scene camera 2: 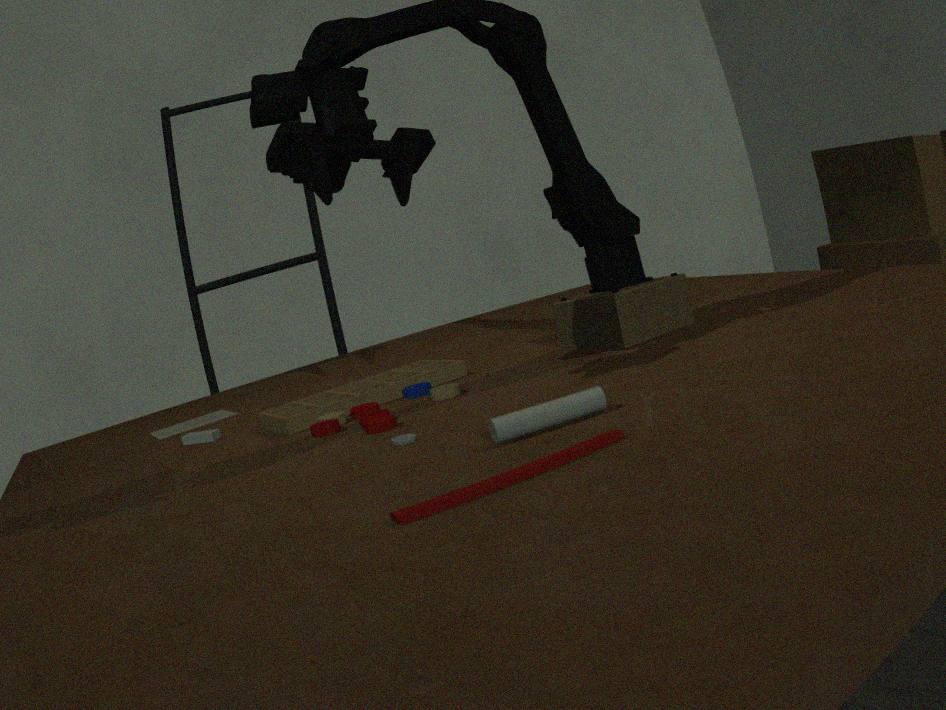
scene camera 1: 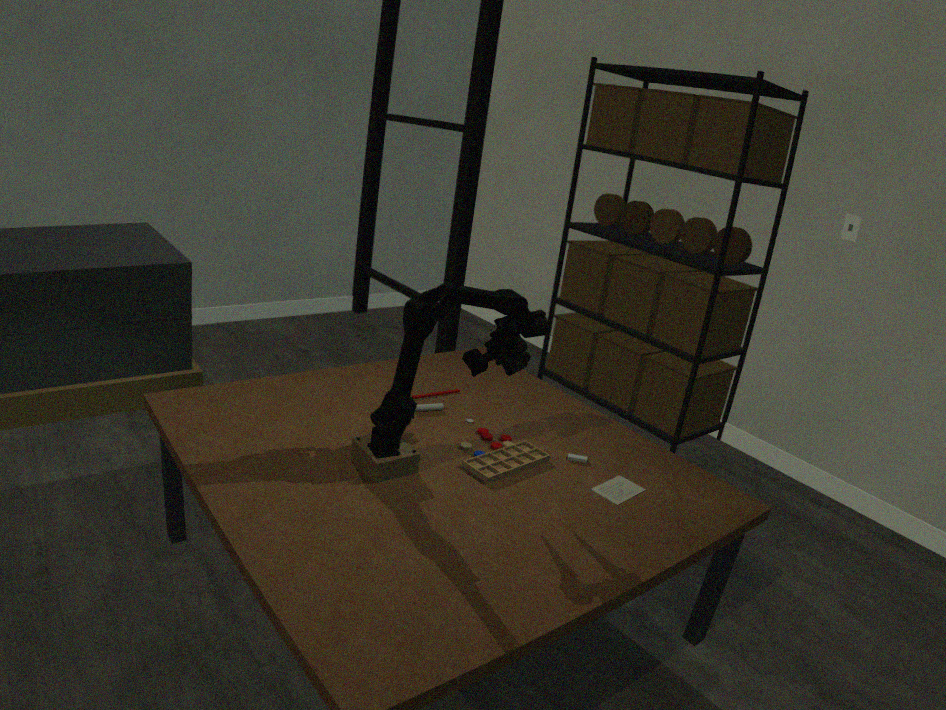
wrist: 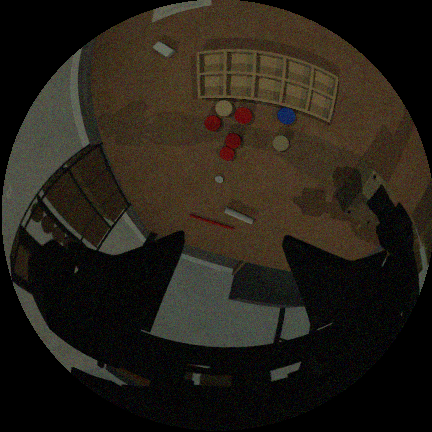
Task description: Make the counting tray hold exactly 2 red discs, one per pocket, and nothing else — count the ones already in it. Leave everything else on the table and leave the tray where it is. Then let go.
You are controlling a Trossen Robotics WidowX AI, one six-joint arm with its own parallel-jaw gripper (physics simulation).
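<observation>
The wooden counting tray (scene camera 1: pixel 489 476) (scene camera 2: pixel 284 424) (wrist: pixel 212 97) lies on the table; its two rows of pockets look empty in the wrist view. One red disc (scene camera 1: pixel 495 445) (scene camera 2: pixel 365 410) (wrist: pixel 243 115) lies near the tray's long side, another red disc (scene camera 1: pixel 505 437) (scene camera 2: pixel 325 427) (wrist: pixel 212 123) beside it. Two more, a red disc (wrist: pixel 233 140) and a red disc (wrist: pixel 227 153), lie close together farther from the tray. A blue disc (scene camera 1: pixel 478 453) (scene camera 2: pixel 417 390) (wrist: pixel 286 115) lies near the tray. My gripper (scene camera 1: pixel 495 369) (scene camera 2: pixel 366 203) (wrist: pixel 234 238) is open and empty, high above the table.
A cream disc (wrist: pixel 224 108) lies by the tray, another cream disc (scene camera 1: pixel 465 445) (scene camera 2: pixel 446 392) (wrist: pixel 280 143) nearer the arm base. A small white disc (wrist: pixel 219 179), white cylinder (scene camera 2: pixel 548 414) (wrist: pixel 239 215), red stick (scene camera 2: pixel 508 478) (wrist: pixel 212 221), white block (scene camera 1: pixel 576 458) and paper sheet (scene camera 1: pixel 618 489) lie around.
</observation>
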